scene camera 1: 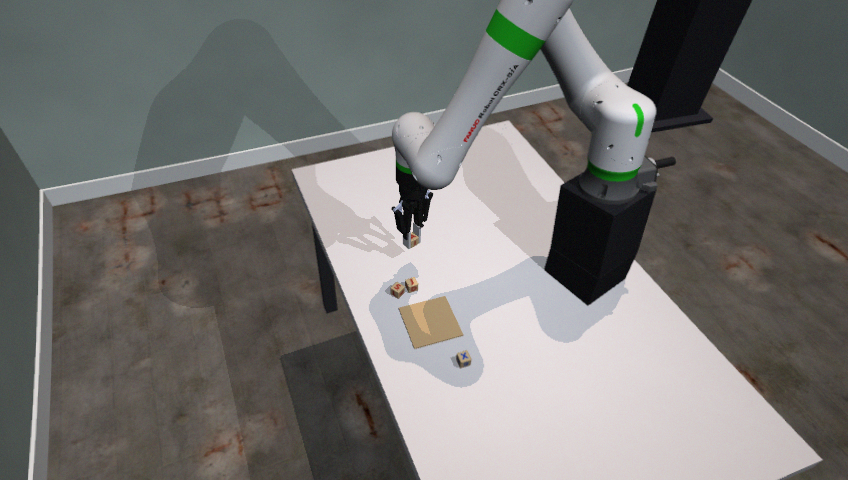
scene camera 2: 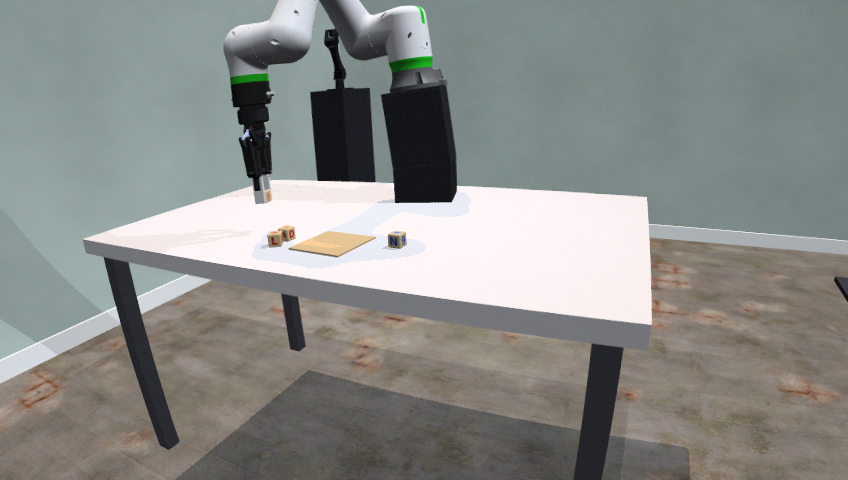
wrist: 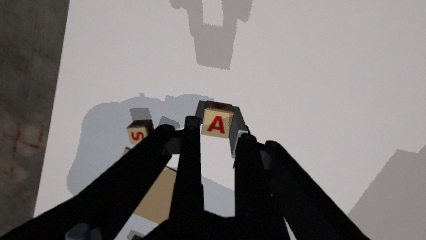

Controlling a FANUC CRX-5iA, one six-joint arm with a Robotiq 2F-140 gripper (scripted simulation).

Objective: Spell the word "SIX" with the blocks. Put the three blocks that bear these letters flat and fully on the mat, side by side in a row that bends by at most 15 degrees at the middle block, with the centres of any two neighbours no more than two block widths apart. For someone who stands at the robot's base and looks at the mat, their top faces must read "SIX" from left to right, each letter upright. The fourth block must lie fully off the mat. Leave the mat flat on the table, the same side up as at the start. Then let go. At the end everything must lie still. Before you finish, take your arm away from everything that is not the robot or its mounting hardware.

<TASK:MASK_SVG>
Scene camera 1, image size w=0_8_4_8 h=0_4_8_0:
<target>my gripper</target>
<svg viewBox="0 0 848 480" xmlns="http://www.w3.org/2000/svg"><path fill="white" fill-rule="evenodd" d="M399 186L399 204L391 209L394 212L397 230L403 234L403 245L410 249L412 214L414 217L413 232L419 237L419 243L421 243L421 228L424 227L422 223L427 221L433 193L426 188L407 190Z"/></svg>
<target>tan mat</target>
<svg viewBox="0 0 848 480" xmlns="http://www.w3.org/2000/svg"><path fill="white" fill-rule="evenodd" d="M446 296L399 308L414 349L464 336Z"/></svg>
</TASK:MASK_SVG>
